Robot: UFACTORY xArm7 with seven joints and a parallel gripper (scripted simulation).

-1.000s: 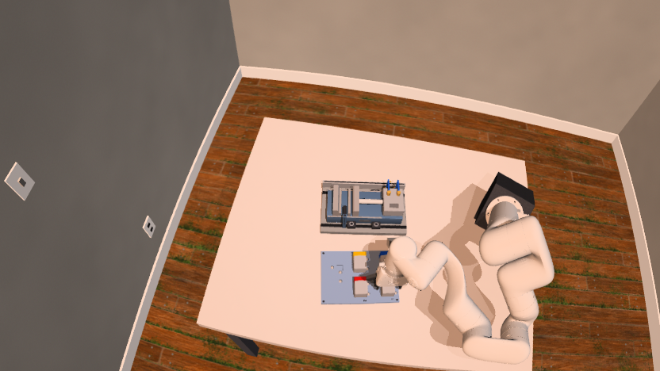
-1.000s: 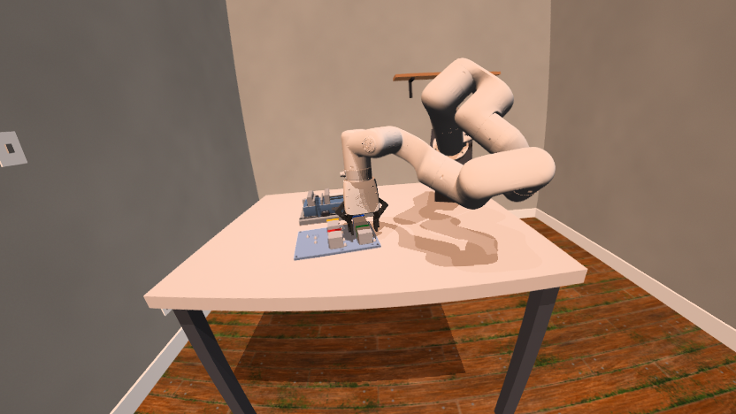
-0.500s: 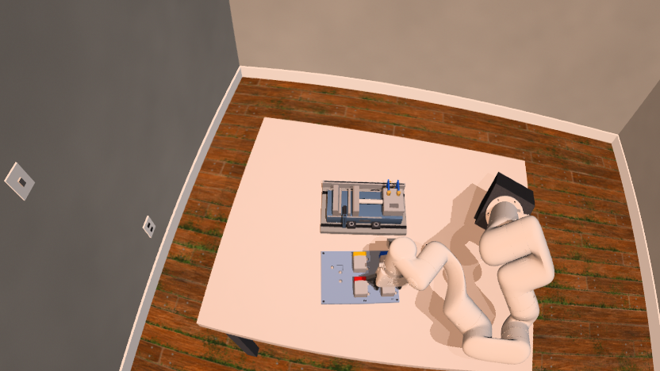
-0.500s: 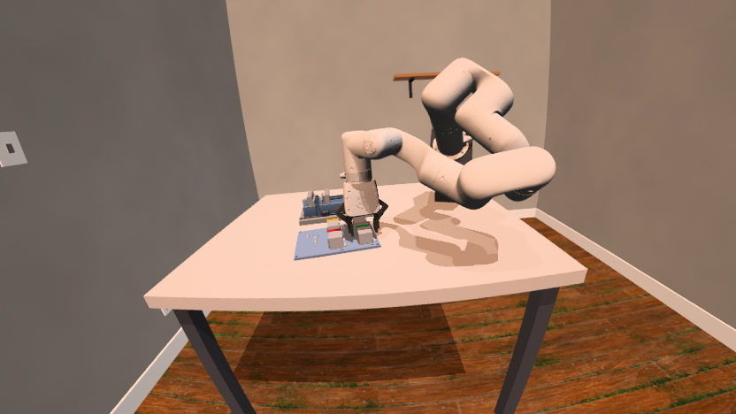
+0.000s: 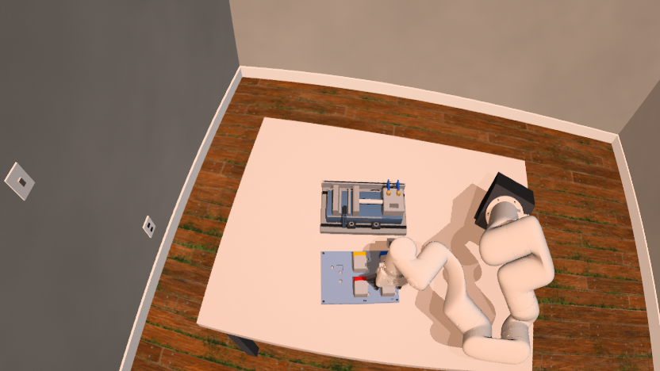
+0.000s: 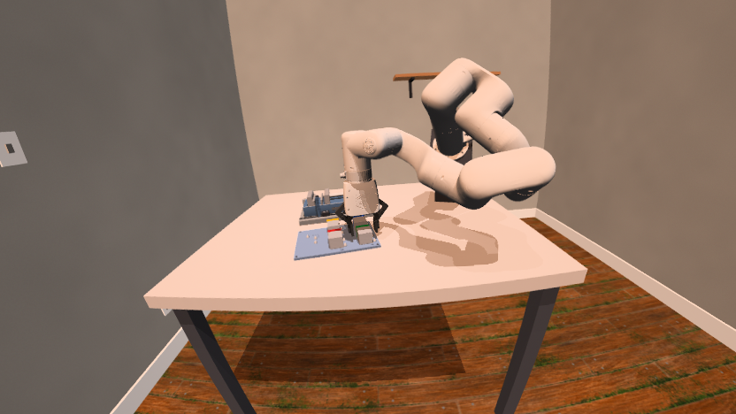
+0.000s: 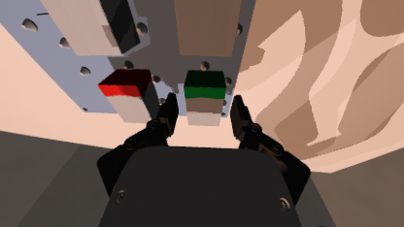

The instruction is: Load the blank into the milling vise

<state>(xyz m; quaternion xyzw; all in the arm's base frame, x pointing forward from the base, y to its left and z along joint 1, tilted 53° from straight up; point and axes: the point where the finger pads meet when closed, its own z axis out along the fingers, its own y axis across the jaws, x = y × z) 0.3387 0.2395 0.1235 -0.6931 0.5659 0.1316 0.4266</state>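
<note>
My gripper is now 2 cm above the green-ended blank. From my hand the other things lie so: blue-ended blank (8 cm to the right, 3 cm ahead, 2 cm below); then yellow-ended blank (11 cm ahead, 5 cm to the right, 2 cm below); then red-ended blank (8 cm ahead, 3 cm to the left, 2 cm below).
</note>
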